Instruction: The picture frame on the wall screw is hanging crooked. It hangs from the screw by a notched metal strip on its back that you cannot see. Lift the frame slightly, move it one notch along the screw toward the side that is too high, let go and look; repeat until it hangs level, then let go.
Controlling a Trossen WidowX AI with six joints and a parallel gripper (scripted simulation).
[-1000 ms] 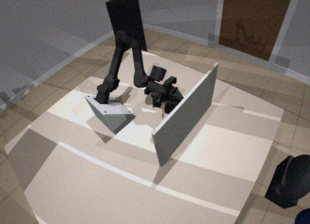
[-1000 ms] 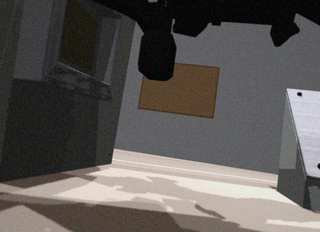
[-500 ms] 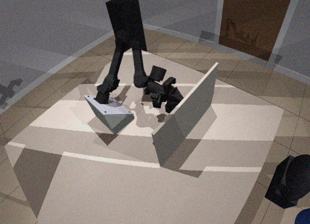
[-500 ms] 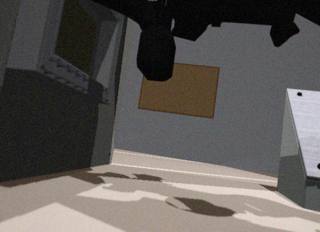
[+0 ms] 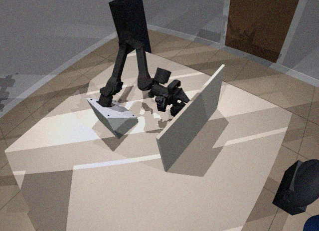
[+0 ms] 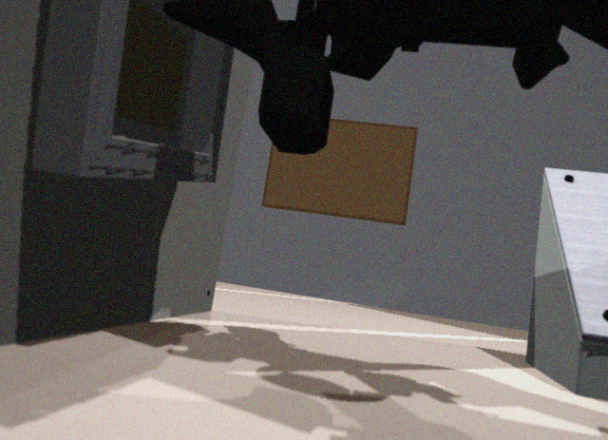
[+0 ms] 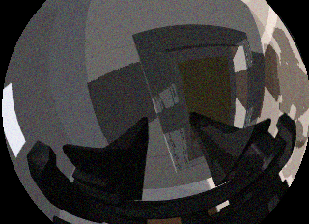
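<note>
My gripper tip is now 1 cm short of the picture frame, 1 cm to the left of it and 5 cm above it. From my gripper tip the other things lie so: wall panel (2 cm ahead, 6 cm below).
</note>
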